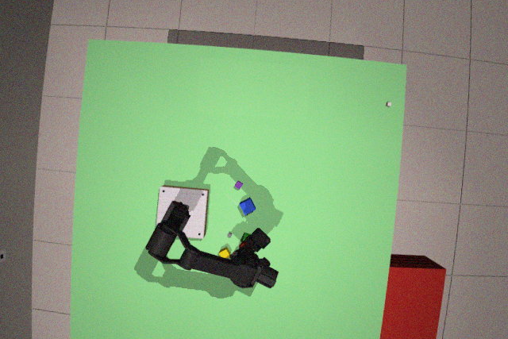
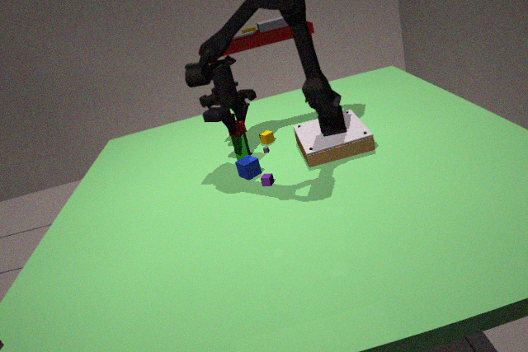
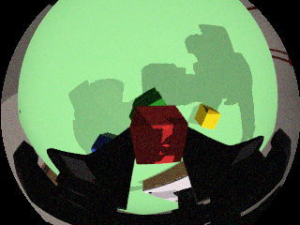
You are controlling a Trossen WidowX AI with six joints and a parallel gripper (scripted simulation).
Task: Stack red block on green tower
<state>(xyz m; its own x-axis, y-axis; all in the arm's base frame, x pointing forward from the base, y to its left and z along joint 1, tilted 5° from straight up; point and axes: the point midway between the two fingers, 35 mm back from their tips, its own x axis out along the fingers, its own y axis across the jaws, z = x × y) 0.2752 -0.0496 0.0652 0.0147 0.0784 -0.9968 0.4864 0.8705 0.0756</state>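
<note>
My gripper tip is now 10 mm below the red block. From my gripper tip the other things lie so: yellow block (70 mm behind, 70 mm to the right, 70 mm below); blue block (30 mm behind, 130 mm to the left, 60 mm below); tiny grey block (70 mm behind, 70 mm below).
</note>
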